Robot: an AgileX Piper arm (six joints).
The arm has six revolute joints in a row. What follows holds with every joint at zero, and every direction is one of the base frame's. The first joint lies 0.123 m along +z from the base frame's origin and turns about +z. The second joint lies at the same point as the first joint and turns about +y. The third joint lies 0.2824 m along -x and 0.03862 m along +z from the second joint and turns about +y. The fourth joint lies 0.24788 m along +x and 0.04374 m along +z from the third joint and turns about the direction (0.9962, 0, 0.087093). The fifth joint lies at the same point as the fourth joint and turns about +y. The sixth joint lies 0.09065 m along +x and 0.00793 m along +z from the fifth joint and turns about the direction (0.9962, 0, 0.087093). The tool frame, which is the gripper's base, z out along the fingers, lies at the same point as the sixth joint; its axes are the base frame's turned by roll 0, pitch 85 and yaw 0 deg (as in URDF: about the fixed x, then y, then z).
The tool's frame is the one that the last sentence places.
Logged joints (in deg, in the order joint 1, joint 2, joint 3, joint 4, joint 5, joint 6), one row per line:
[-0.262, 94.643, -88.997, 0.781, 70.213, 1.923]
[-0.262, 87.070, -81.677, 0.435, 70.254, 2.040]
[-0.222, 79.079, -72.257, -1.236, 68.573, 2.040]
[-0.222, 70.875, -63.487, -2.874, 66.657, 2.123]
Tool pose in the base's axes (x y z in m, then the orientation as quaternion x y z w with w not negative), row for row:
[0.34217, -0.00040, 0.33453, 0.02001, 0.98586, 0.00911, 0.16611]
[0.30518, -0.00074, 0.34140, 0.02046, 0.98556, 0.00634, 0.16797]
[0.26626, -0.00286, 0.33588, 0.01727, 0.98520, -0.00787, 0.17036]
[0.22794, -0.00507, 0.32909, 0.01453, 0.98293, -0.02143, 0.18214]
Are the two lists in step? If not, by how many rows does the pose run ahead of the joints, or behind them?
They are in step.
